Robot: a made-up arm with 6 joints.
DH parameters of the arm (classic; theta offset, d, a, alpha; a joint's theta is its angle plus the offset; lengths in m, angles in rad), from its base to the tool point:
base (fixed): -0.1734 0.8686 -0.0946 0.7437
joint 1: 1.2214 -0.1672 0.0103 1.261
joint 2: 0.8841 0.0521 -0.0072 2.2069
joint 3: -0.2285 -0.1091 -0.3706 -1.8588
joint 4: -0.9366 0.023 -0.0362 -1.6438
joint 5: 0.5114 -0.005 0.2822 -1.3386
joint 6: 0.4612 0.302 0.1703 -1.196
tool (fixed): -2.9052 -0.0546 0 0
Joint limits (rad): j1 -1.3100..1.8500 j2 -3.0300..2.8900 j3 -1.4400..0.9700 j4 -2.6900..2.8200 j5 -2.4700..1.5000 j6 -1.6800..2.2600
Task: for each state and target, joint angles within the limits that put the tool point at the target. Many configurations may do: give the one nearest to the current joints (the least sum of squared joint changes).
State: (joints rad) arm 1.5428 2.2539 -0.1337 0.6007 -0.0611 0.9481
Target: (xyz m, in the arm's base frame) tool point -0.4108 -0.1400 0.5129
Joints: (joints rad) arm 1.8500 2.8900 0.4033 -0.1354 -0.1879 0.7328
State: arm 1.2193 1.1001 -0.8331 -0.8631 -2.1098 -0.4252
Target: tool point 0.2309 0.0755 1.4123
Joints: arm 0.8765 1.1589 -0.7110 -1.2839 -2.1892 -0.0733
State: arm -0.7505 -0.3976 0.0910 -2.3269 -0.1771 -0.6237
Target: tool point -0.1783 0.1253 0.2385
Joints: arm -0.0360 -0.3827 -0.5699 -2.0420 0.4425 -1.1690
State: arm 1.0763 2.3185 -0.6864 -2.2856 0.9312 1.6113
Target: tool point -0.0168 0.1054 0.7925
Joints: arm 0.8597 2.2576 -0.7365 -2.6900 1.4662 2.1990
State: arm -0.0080 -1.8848 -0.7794 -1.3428 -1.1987 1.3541
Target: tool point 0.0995 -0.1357 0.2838
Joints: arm 0.0653 -1.6953 -0.9505 -0.5678 -1.2800 1.4121
